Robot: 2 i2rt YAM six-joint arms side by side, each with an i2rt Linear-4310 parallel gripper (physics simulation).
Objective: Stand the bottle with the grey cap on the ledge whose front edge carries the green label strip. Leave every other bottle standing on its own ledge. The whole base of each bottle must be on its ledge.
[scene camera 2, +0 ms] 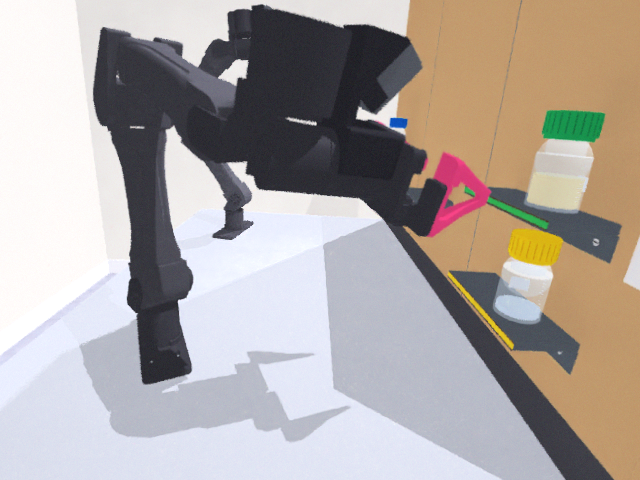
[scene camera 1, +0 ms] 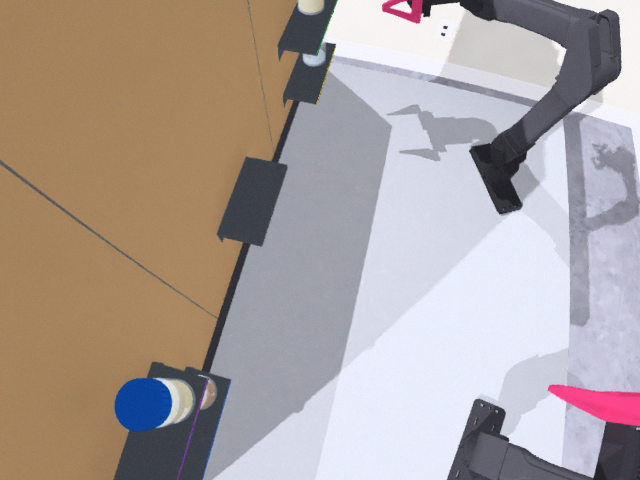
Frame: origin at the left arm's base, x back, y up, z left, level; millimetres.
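Seen in the pictures: left gripper, between the fingertips: [scene camera 1: 532,472]; right gripper, between the fingertips: [scene camera 2: 453,179]; left arm's base, origin of its link: [scene camera 2: 234,230] [scene camera 1: 474,450]; right arm's base, origin of its link: [scene camera 2: 161,342] [scene camera 1: 494,178].
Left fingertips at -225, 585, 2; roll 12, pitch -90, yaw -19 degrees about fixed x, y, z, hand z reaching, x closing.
Note:
Pixels of each thing's top centre, then the offset from my left fingertips to it, as dx, dy, dz.
- bottle with brownish contents, centre of its top: [scene camera 1: 178,393] -293, -324, +102
- blue-edged ledge, centre of its top: [scene camera 1: 189,432] -279, -429, +167
- green-strip ledge, centre of its top: [scene camera 2: 528,200] [scene camera 1: 310,16] -434, -289, -618
- green-capped bottle, centre of its top: [scene camera 2: 575,112] -447, -184, -650
- yellow-capped bottle, centre of its top: [scene camera 2: 537,235] [scene camera 1: 314,21] -440, -324, -650
- yellow-strip ledge, centre of its top: [scene camera 2: 503,300] [scene camera 1: 310,67] -434, -429, -618
- blue-capped bottle, centre of its top: [scene camera 1: 138,404] [scene camera 2: 398,118] -283, -184, +105
- purple-edged ledge, centre of its top: [scene camera 1: 154,445] -279, -289, +167
- bare dark ledge, centre of its top: [scene camera 1: 253,197] [scene camera 2: 424,193] -356, -359, -226
No grey cap shows in either view. A bottle with brownish contents [scene camera 1: 208,394] stands on the blue-edged ledge [scene camera 1: 219,413], partly under the purple-edged ledge; its cap is hidden. The green-strip ledge [scene camera 1: 302,35] [scene camera 2: 594,222] carries a green-capped bottle [scene camera 1: 310,5] [scene camera 2: 559,175]. My right gripper [scene camera 1: 387,7] [scene camera 2: 457,175] is open and empty. Its pink finger is right of the green-strip ledge with a gap in scene camera 1, and overlaps the strip's far end in scene camera 2. My left gripper [scene camera 1: 594,401] is open and empty at the lower right of scene camera 1, partly outside the view.
A yellow-capped bottle [scene camera 1: 313,55] [scene camera 2: 523,289] stands on the yellow-strip ledge [scene camera 1: 306,85] [scene camera 2: 547,338], below the green-strip ledge. A blue-capped bottle [scene camera 1: 144,404] stands on the purple-edged ledge [scene camera 1: 149,454]. A bare dark ledge [scene camera 1: 254,200] juts from the brown wall between the stacks.

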